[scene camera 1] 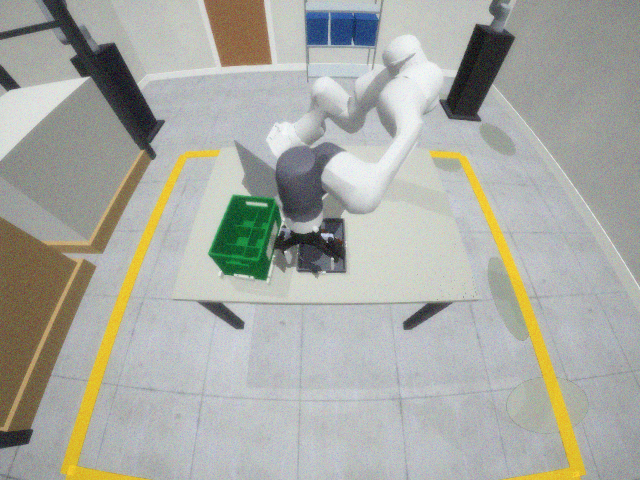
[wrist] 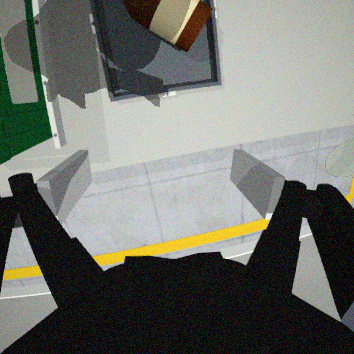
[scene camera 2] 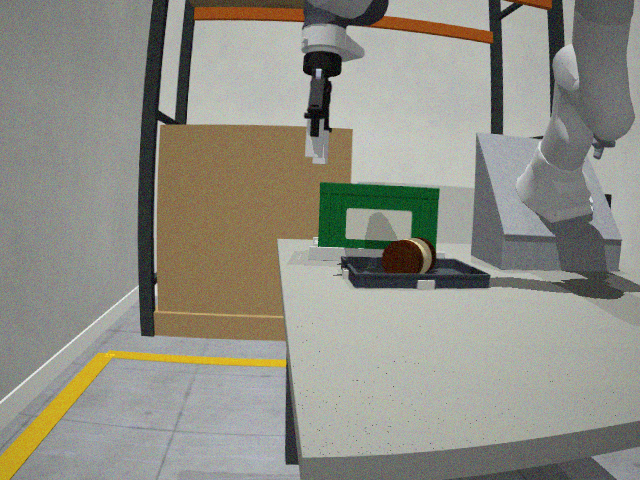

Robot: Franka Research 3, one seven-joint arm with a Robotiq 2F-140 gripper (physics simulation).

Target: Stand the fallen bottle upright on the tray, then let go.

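Note:
The brown bottle with a cream label [scene camera 1: 339,240] [scene camera 2: 400,257] [wrist: 172,20] lies on its side in the dark tray [scene camera 1: 336,223] [scene camera 2: 385,281] [wrist: 150,91]. In the wrist view its base points to the lower right, and its neck is cut off by the top edge. In scene camera 1 the gripper hides most of it. My gripper [scene camera 1: 310,259] [scene camera 2: 316,147] [wrist: 162,164] is wide open and empty. In scene camera 2 it hangs well above the table, higher than the bottle and the crate. In the wrist view the bottle lies beyond the fingertips, not between them.
A green crate [scene camera 1: 242,264] [scene camera 2: 379,195] [wrist: 25,127] stands beside the tray, close to the gripper's side in scene camera 1. A grey sloped block [scene camera 2: 488,206] stands farther back on the table. The table's front edge [scene camera 1: 325,300] runs near the tray.

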